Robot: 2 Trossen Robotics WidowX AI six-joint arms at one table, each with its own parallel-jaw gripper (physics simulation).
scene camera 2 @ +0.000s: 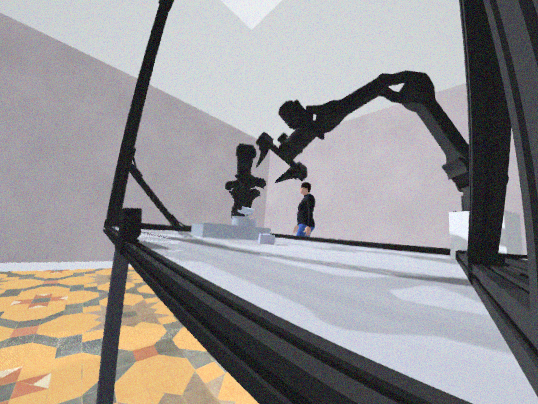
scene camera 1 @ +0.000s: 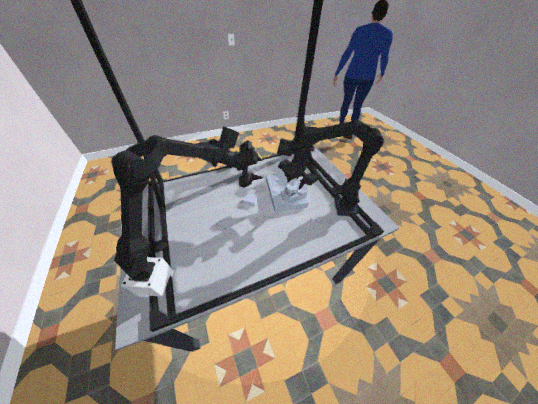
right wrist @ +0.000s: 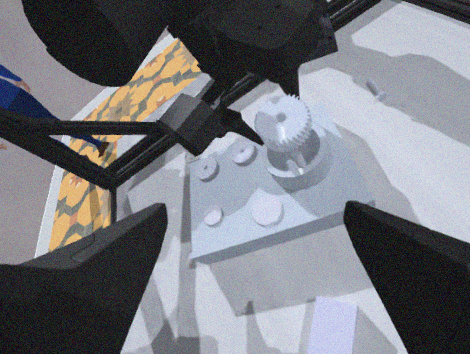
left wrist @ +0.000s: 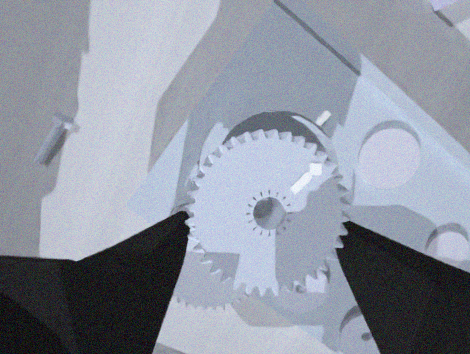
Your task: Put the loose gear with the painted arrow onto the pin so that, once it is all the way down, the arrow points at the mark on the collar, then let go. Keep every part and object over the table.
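Observation:
The gear is pale grey with a white painted arrow that points up and to the right. My left gripper is shut on the gear's rim and holds it over the round collar. The collar's white mark lies up and to the right of the arrow. In the right wrist view the gear sits on the upper part of the pin, above the collar. My right gripper is open and empty, raised to the side of the fixture.
The grey fixture plate carries several round studs. A small lavender block lies on the table near it, and a screw lies farther off. Black frame rails edge the table. A person stands beyond the table.

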